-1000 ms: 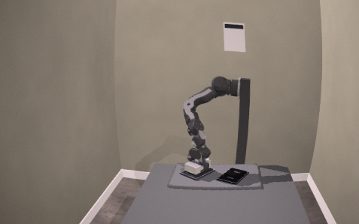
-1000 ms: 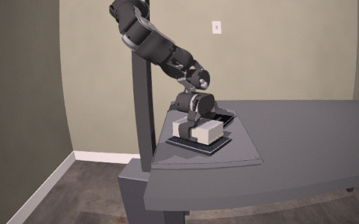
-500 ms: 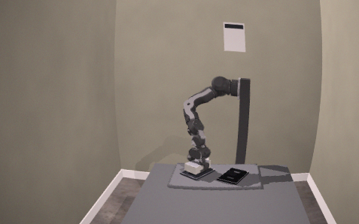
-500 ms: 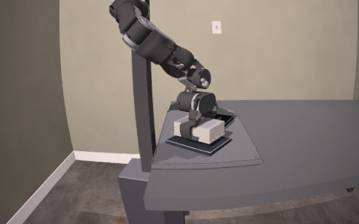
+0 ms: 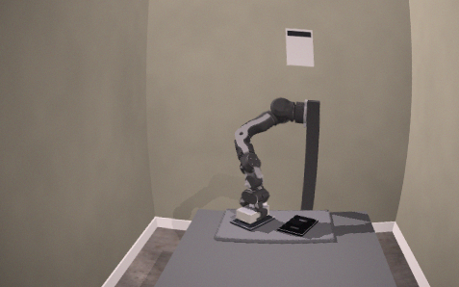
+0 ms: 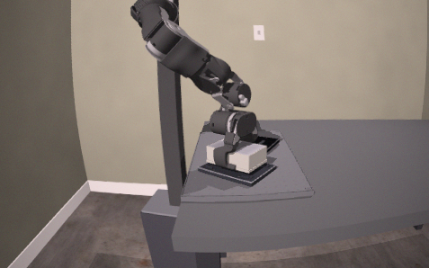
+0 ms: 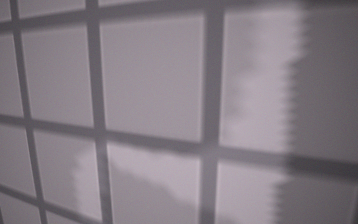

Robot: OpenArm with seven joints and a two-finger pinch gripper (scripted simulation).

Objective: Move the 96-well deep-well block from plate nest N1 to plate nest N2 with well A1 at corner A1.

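My gripper is now 2 cm below the white deep-well block. Also, from my hand: plate nest N1 (21 cm to the left, 2 cm below, 2 cm ahead); A1 mark (8 cm to the left, 4 cm behind, 2 cm below); plate nest N2 (2 cm below).
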